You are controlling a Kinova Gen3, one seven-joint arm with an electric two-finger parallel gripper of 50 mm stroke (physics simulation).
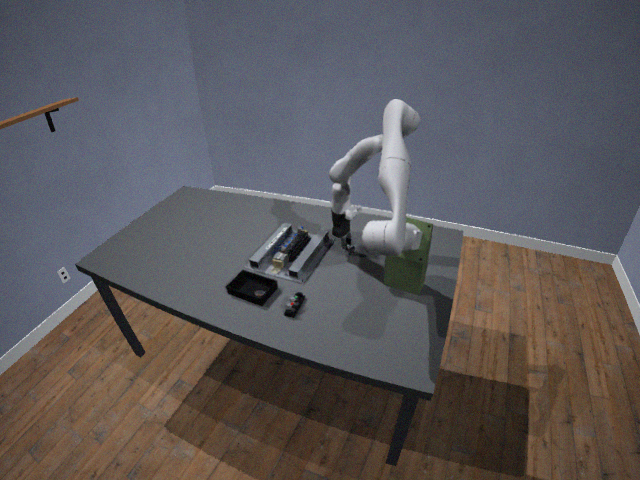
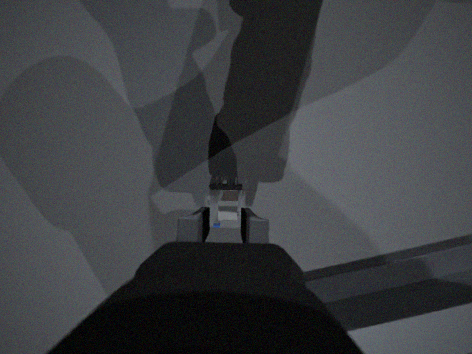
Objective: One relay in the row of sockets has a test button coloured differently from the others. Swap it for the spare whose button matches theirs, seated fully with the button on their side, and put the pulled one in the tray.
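Observation:
My gripper is shut on a clear-cased relay. A small blue button shows at the relay's left, near the fingers; its dark pin end points away from the gripper. It is held beyond the right side of the socket panel. The row of sockets carries dark and blue relays, but their button colours are too small to tell. The black tray stands in front of the panel, with a small pale thing inside. A dark spare holder with green and red spots is right of the tray.
Grey ducts flank the sockets: a left duct and a right duct, the latter close to my gripper. A beige block stands at the row's near end. A green box stands by the arm's base.

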